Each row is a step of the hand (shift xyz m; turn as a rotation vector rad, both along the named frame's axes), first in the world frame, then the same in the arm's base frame.
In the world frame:
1: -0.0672 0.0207 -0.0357 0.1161 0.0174 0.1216
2: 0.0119 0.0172 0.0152 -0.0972 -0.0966 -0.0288
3: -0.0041 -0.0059 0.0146 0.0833 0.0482 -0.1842
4: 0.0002 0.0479 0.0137 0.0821 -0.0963 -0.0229
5: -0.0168 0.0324 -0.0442 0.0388 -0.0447 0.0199
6: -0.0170 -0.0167 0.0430 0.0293 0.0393 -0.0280
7: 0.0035 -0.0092 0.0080 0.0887 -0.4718 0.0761
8: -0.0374 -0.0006 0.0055 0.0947 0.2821 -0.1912
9: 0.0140 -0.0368 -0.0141 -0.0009 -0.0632 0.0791
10: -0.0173 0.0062 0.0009 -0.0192 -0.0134 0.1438
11: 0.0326 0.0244 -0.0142 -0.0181 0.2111 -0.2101
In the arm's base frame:
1: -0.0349 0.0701 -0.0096 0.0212 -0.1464 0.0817
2: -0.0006 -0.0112 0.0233 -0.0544 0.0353 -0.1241
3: -0.0114 -0.0113 -0.0026 0.1716 0.1159 0.0178
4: -0.0114 0.0078 0.0479 0.0868 -0.0621 -0.0717
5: 0.0099 0.0549 0.0131 0.0230 -0.0525 -0.0248
6: -0.0377 -0.0304 -0.0085 0.0371 0.0213 0.0368
7: -0.0012 -0.0115 -0.0053 0.0620 -0.2853 -0.3886
8: -0.0334 0.0150 -0.0096 0.1675 0.2052 0.2344
9: 0.0223 -0.0106 -0.0338 -0.0424 -0.0842 -0.0370
10: -0.0149 0.0107 0.0011 -0.0987 -0.1050 0.0213
11: 0.0328 0.0033 0.0278 0.0928 0.2509 0.1322

